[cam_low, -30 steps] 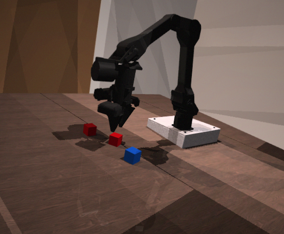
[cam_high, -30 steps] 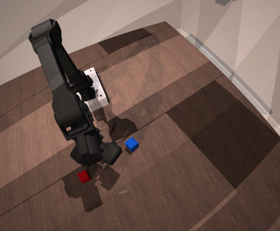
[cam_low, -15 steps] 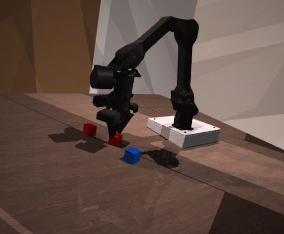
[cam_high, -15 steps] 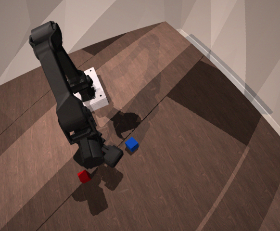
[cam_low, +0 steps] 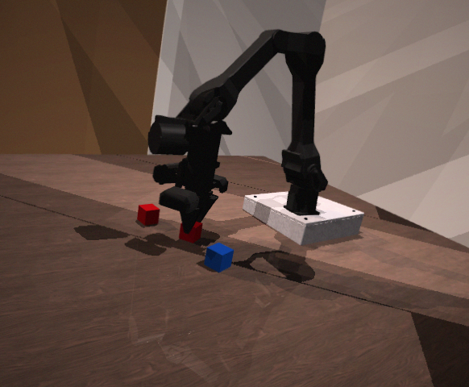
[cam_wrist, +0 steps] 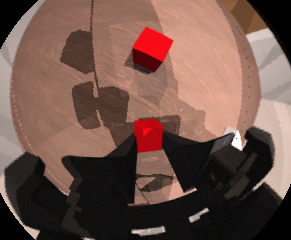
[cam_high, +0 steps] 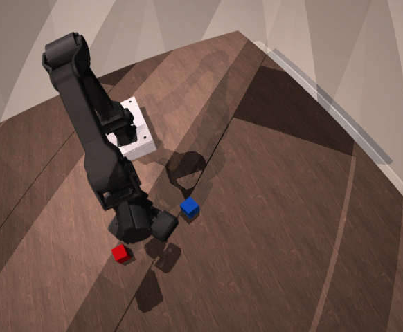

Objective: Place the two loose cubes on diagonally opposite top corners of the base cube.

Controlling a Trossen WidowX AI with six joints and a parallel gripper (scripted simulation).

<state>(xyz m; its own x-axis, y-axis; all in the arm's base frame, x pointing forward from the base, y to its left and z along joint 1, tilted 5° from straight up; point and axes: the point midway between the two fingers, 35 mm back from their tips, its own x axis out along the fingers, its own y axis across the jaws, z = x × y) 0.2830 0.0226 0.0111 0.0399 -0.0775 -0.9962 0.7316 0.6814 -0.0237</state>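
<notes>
Now: the blue base cube 110 mm to the left of my gripper tip and 10 mm behind it. Also, from my gripper tip: red cube: right at my gripper tip.
</notes>
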